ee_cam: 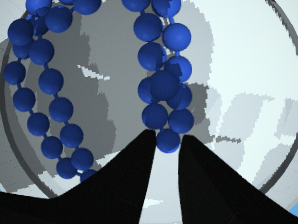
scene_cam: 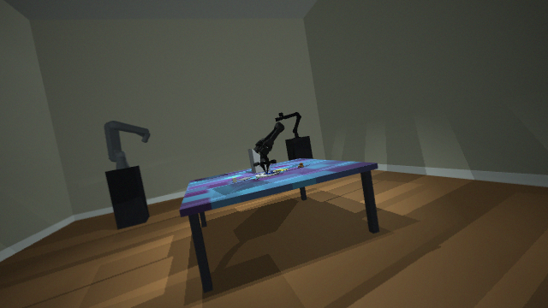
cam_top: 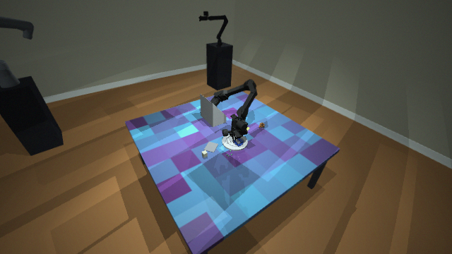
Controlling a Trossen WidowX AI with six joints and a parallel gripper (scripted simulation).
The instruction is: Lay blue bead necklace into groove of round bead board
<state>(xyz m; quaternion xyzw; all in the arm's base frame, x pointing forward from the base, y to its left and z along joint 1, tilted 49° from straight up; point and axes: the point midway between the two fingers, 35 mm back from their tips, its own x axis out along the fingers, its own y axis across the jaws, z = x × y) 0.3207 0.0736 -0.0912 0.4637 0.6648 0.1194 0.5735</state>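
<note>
Right now the round white bead board is 1 cm below my gripper tip. From my gripper tip the other things lie so: cream cube (1 cm behind, 27 cm to the right); yellow patch (9 cm behind, 17 cm to the left, 1 cm below); flat grey square (6 cm behind, 18 cm to the right, 1 cm below).
</note>
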